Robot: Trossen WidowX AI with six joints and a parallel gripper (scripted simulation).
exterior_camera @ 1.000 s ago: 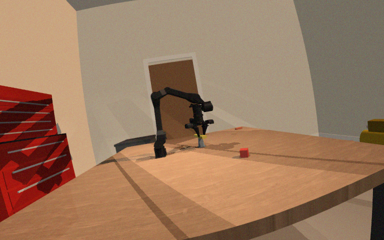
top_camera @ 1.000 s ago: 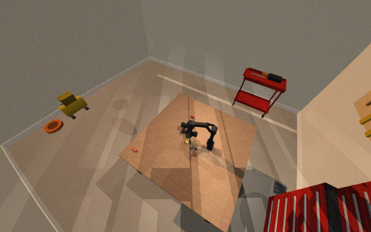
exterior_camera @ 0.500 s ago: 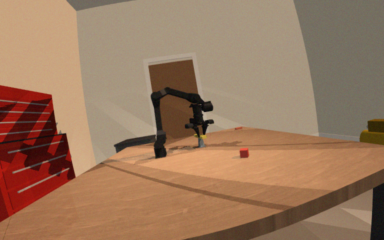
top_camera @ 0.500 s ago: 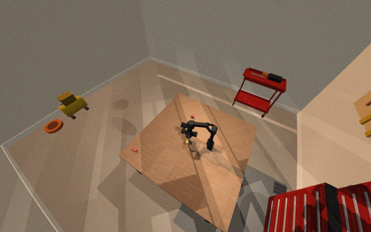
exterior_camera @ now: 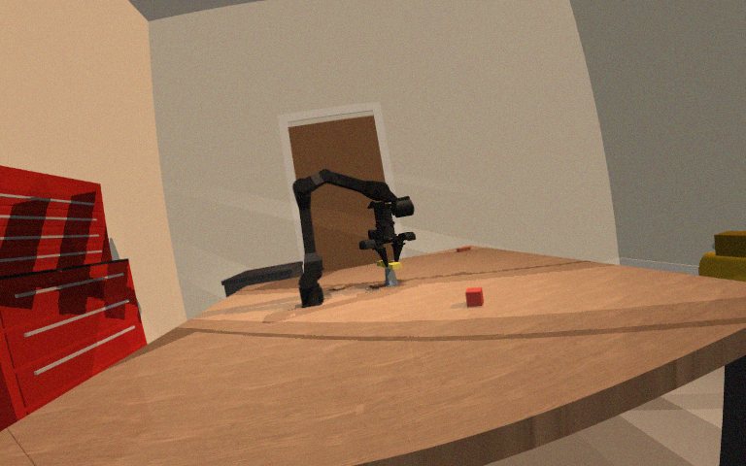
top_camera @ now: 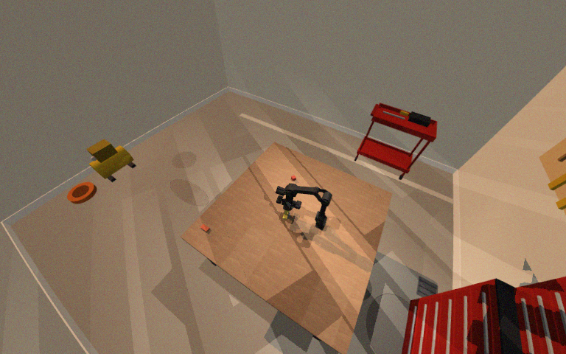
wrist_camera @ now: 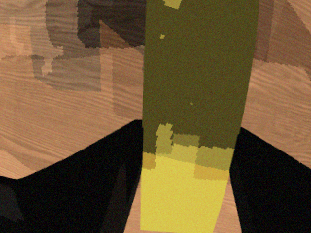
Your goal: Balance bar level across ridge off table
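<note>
The yellow bar lies 1 cm behind my gripper tip and 3 cm to the left of it. Also, from my gripper tip: flat orange-red block 46 cm ahead, 46 cm to the left, 6 cm below; red cube 13 cm ahead, 33 cm to the right, 5 cm below.
</note>
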